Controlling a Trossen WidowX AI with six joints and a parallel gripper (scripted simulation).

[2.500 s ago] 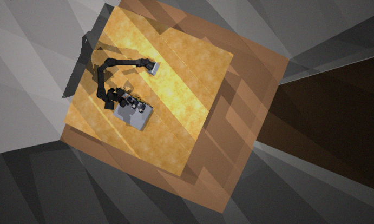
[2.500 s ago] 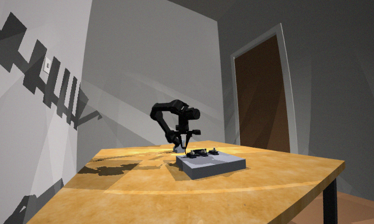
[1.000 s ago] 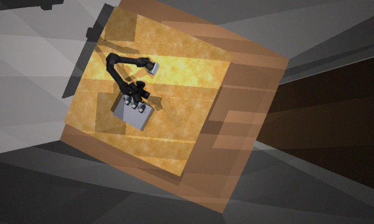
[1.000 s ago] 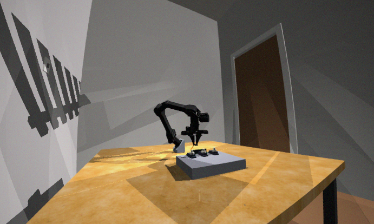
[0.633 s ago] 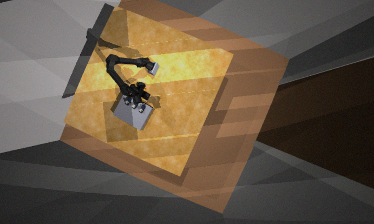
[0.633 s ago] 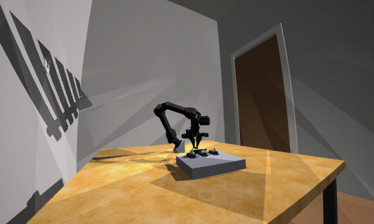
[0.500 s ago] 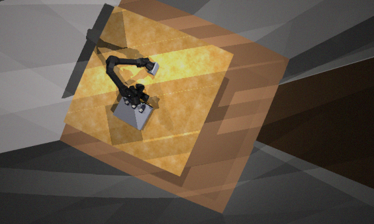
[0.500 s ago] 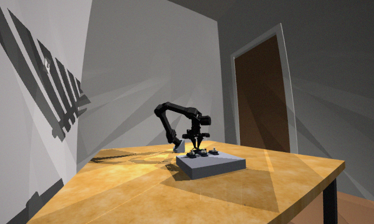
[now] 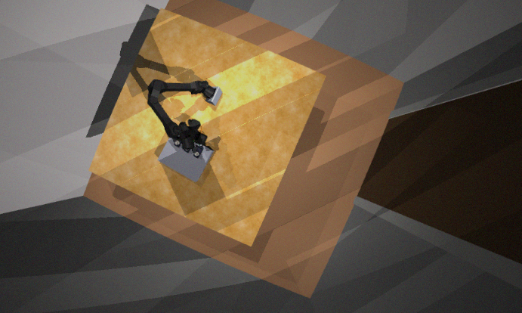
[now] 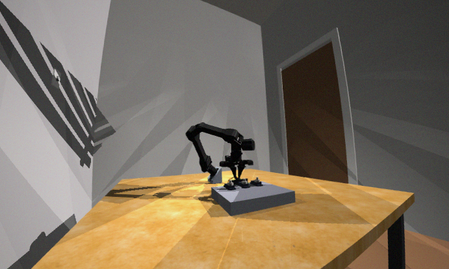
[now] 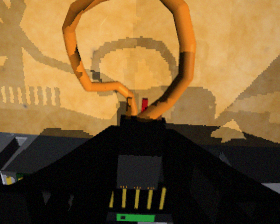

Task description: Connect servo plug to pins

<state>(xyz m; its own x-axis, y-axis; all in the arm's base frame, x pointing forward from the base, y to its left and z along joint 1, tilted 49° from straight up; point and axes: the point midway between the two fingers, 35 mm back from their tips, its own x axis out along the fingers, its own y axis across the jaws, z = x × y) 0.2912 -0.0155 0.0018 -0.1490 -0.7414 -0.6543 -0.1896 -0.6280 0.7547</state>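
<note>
My gripper tip is now 40 mm short of the green band, 10 mm to the left of it and 10 mm below it. Also, from my gripper tip: servo: 90 mm ahead, 30 mm to the right, 20 mm below; grey printed holder: 200 mm ahead, 50 mm to the right, 40 mm below.
</note>
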